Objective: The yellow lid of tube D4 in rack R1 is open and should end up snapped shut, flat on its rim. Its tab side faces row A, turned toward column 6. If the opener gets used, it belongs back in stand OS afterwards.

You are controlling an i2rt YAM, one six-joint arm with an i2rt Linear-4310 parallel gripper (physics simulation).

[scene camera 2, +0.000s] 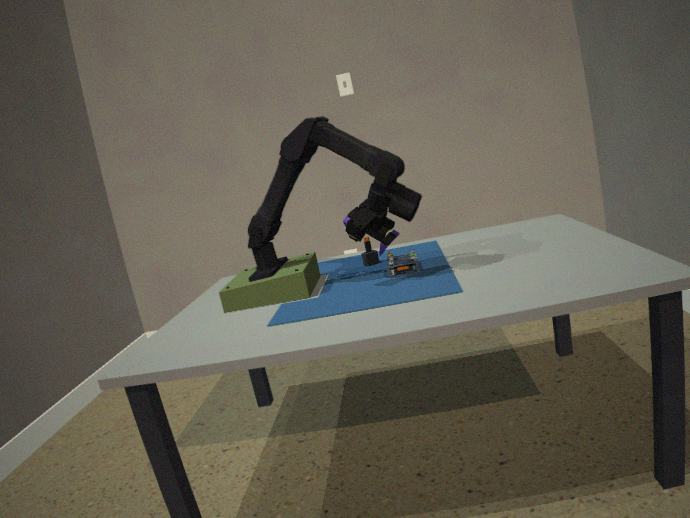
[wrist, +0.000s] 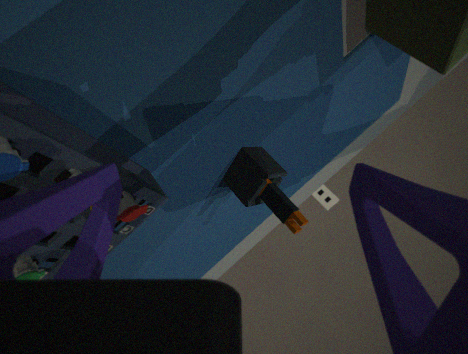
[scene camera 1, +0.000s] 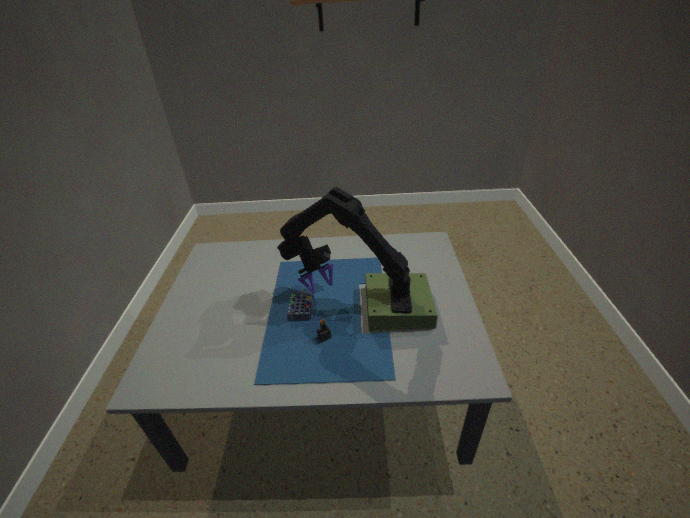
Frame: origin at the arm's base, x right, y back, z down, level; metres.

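Seen in the pictures: gripper, fingertip midpoint: (scene camera 2: 366, 245) (wrist: 235, 176) (scene camera 1: 322, 289); arm's base at its link origin: (scene camera 2: 269, 270) (scene camera 1: 400, 294).
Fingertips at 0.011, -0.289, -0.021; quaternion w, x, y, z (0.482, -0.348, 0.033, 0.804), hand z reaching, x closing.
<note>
Pixels of each thing's top centre, then the offset from my fingertips to it, as dx, dy, dz. Level surfaces: height alone.
- Rack R1 at its top centre: (wrist: 57, 266) (scene camera 2: 400, 249) (scene camera 1: 299, 296) -0.007, -0.089, +0.029
- yellow lid at its top centre: (scene camera 2: 388, 252) (scene camera 1: 308, 295) -0.004, -0.057, +0.029
- opener at its top centre: (wrist: 301, 227) (scene camera 2: 366, 237) (scene camera 1: 322, 320) -0.161, +0.014, +0.002
- blue mat at its surface level: dz +0.087
- grey table at its surface level: dz +0.090
Rack R1 (scene camera 1: 299, 318) (wrist: 147, 184) is a dark grey rack on the blue mat, with several tubes. A yellow lid (scene camera 1: 308, 298) (scene camera 2: 390, 254) stands up above the rack at one corner; in the wrist view it is almost wholly hidden behind a finger, and its exact tilt and tab side cannot be told. My gripper (scene camera 1: 322, 287) (wrist: 235, 176) is open and empty, its purple fingers wide apart above the mat, beside and above the rack. The opener (scene camera 1: 322, 323) (scene camera 2: 367, 244) (wrist: 281, 203), dark with an orange tip, stands upright in the dark stand OS (scene camera 1: 323, 335) (scene camera 2: 370, 258) (wrist: 246, 172).
Red (wrist: 134, 213), blue (wrist: 11, 167) and green (wrist: 31, 275) lids show on other tubes of the rack. The arm's green base block (scene camera 1: 401, 320) (scene camera 2: 267, 293) stands at one side of the blue mat (scene camera 1: 356, 362) (scene camera 2: 356, 301), on the grey table (scene camera 1: 183, 384) (scene camera 2: 557, 250).
</note>
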